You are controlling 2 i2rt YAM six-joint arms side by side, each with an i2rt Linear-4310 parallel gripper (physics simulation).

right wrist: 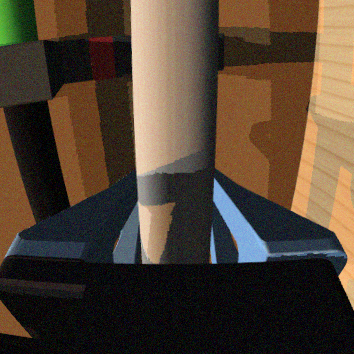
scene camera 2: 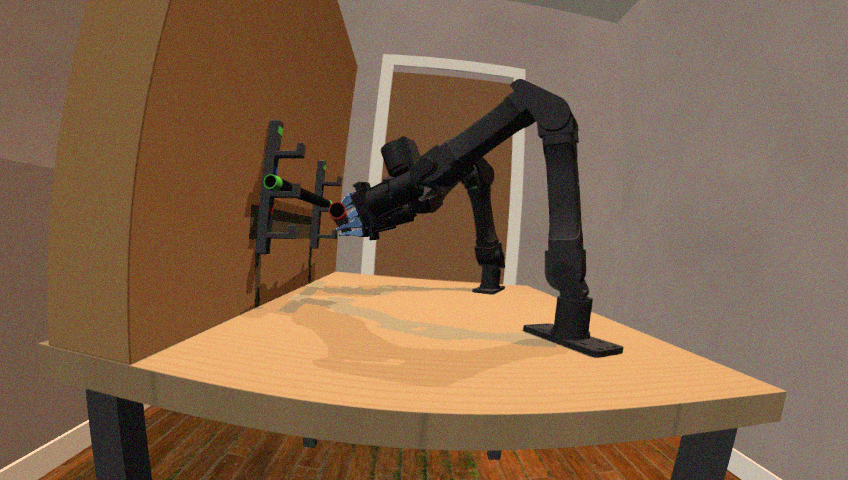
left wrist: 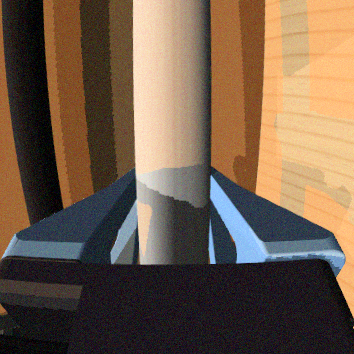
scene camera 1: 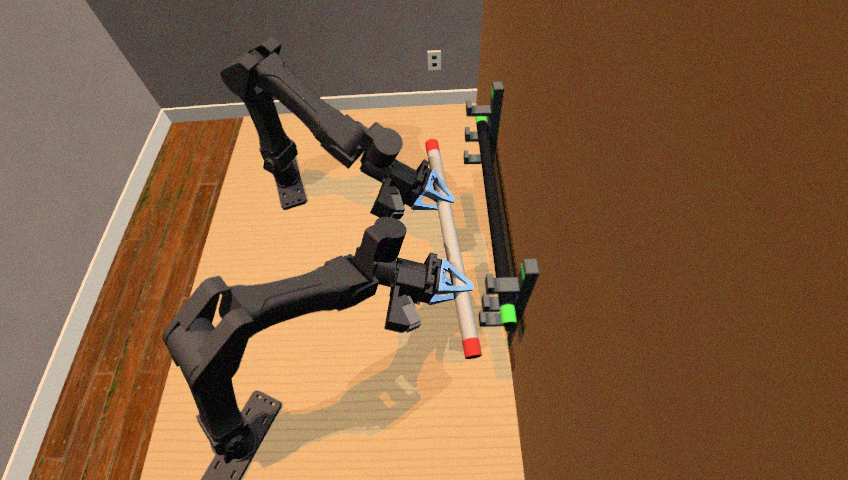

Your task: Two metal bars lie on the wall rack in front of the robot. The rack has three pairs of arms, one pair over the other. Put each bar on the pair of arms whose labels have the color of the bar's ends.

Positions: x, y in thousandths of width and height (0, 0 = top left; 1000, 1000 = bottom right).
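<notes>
There's a rack arm (scene camera 1: 615, 599) and a brown wall panel (right wrist: 744, 258), plus a green-ended bar (scene camera 1: 591, 555). You'd also find a red-ended bar (scene camera 1: 555, 711), (right wrist: 493, 165), (left wrist: 484, 151). As for the grippers, the right gripper (scene camera 1: 555, 605), (right wrist: 496, 501) is there, and so is the left gripper (scene camera 2: 394, 466), (left wrist: 490, 501), (scene camera 1: 531, 426).
</notes>
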